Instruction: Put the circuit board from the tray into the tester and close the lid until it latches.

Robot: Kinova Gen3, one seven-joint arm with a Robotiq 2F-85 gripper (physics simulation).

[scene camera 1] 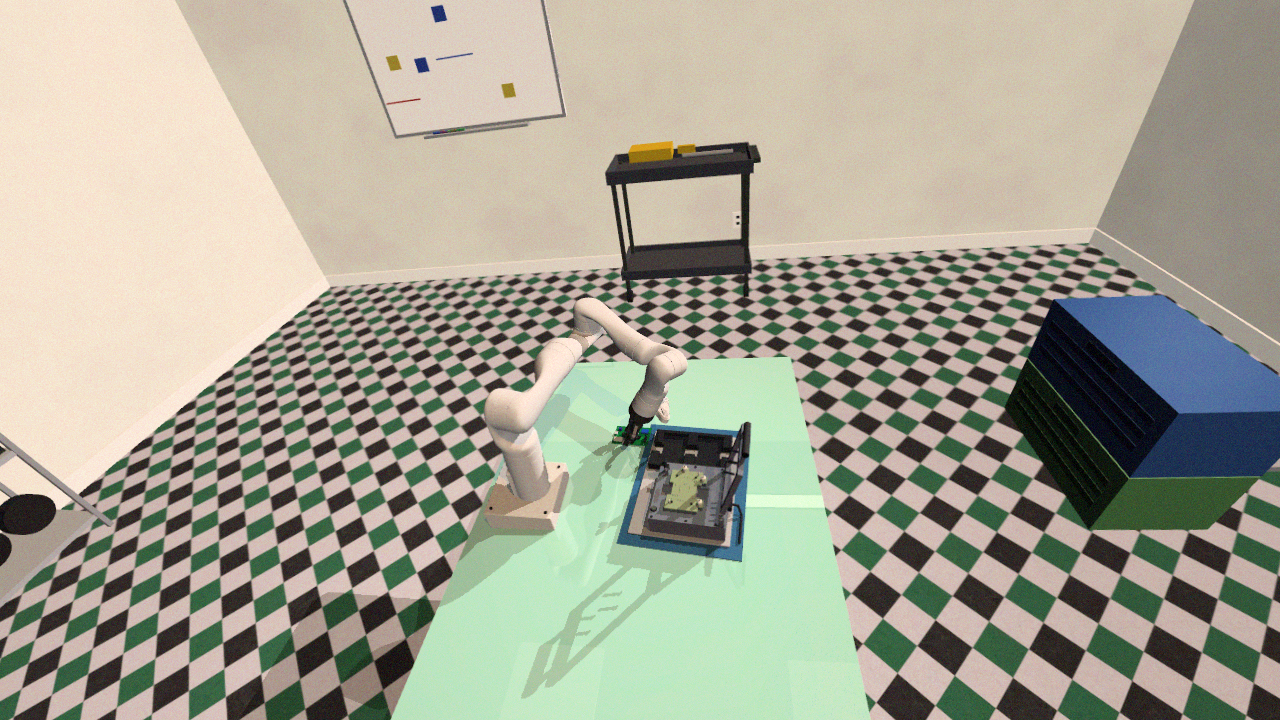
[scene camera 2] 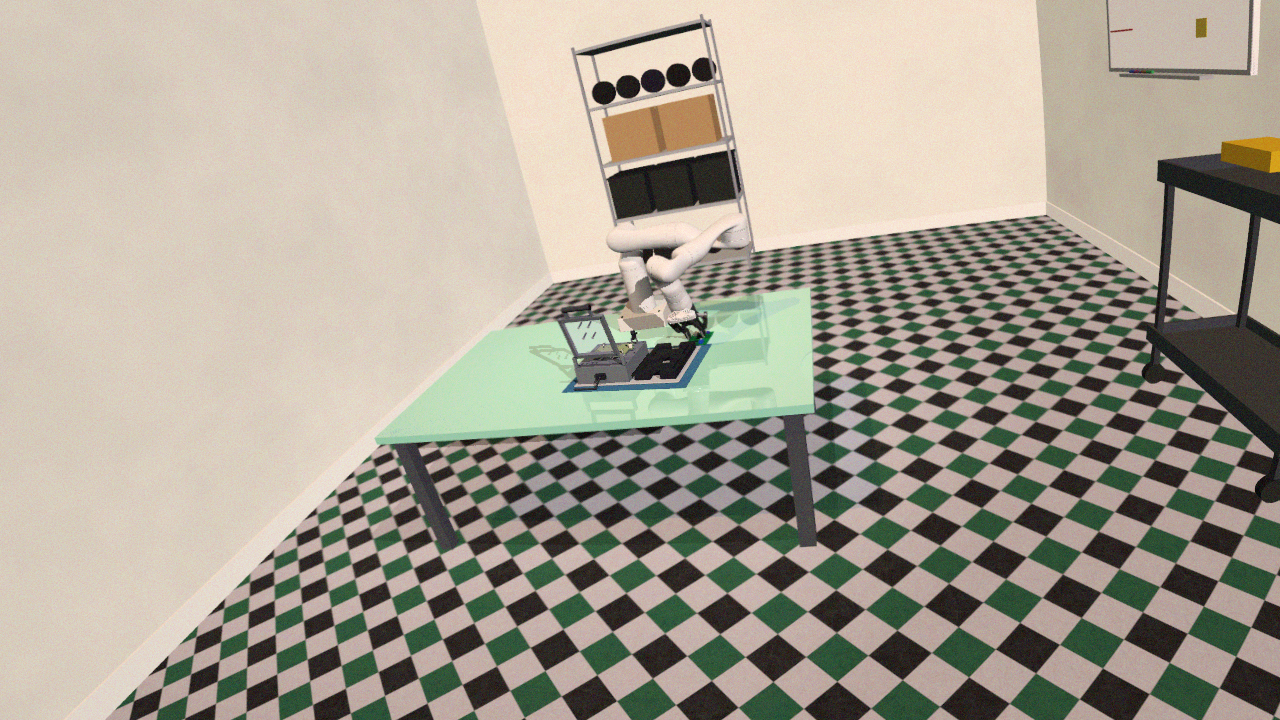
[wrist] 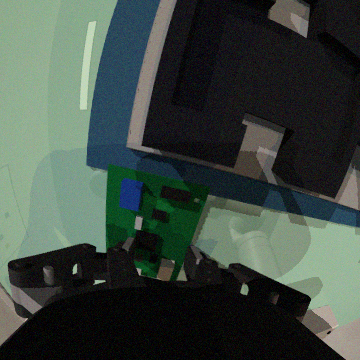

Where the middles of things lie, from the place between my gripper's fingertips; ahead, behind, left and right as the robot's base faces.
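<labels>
Green circuit board (wrist: 160,212): 10 mm to the left of my hand, 20 mm ahead of it. Pin bed (scene camera 1: 685,482): 160 mm ahead of my hand, 250 mm to the right of it, 60 mm above it. Tester lid (scene camera 1: 734,467): 280 mm ahead of my hand, 290 mm to the right of it, 180 mm above it.
</labels>
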